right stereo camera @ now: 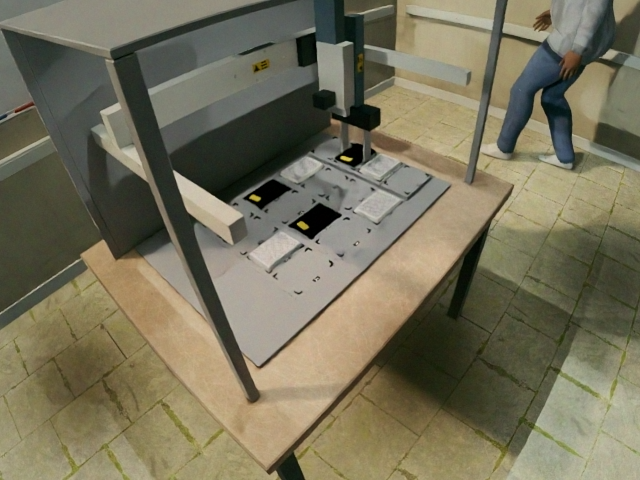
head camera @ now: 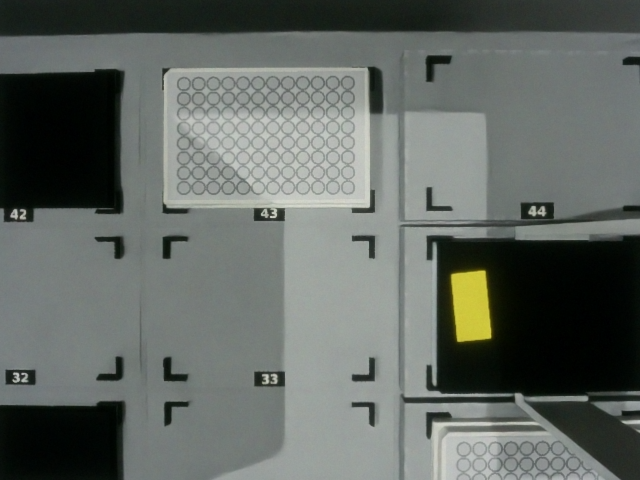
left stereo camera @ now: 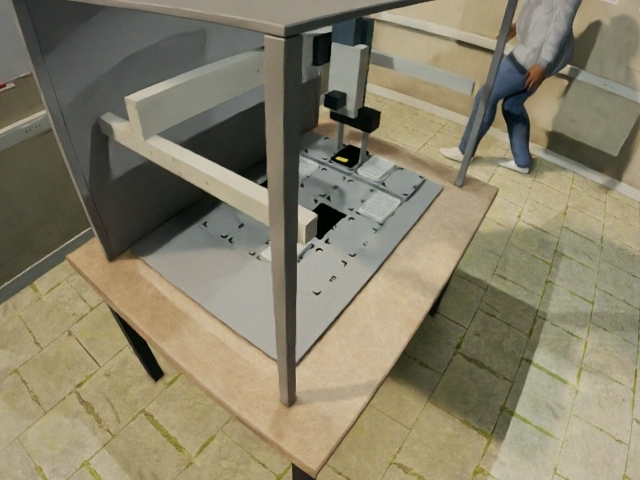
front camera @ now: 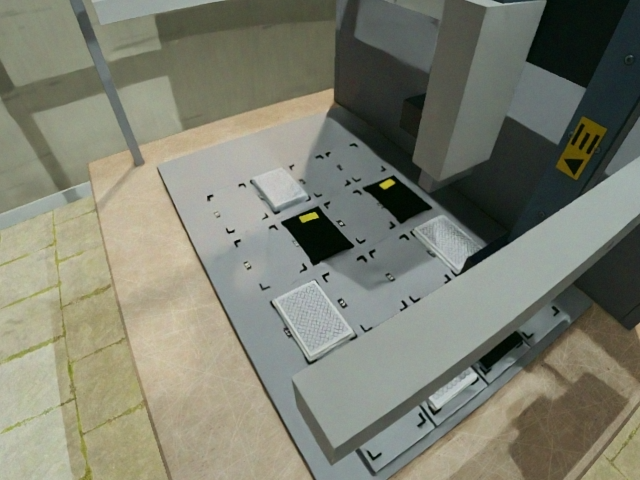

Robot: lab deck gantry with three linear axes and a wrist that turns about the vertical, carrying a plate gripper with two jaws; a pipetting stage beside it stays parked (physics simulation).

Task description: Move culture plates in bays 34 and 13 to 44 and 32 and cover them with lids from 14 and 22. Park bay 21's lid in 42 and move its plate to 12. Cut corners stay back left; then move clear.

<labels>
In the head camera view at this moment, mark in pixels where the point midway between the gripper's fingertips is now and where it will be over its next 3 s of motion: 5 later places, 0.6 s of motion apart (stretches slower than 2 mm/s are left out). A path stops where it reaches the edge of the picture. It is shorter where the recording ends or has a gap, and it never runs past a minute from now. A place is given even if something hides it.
The gripper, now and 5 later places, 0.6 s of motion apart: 545,314; 563,320; 558,318; 539,312; 548,315; 571,322
</labels>
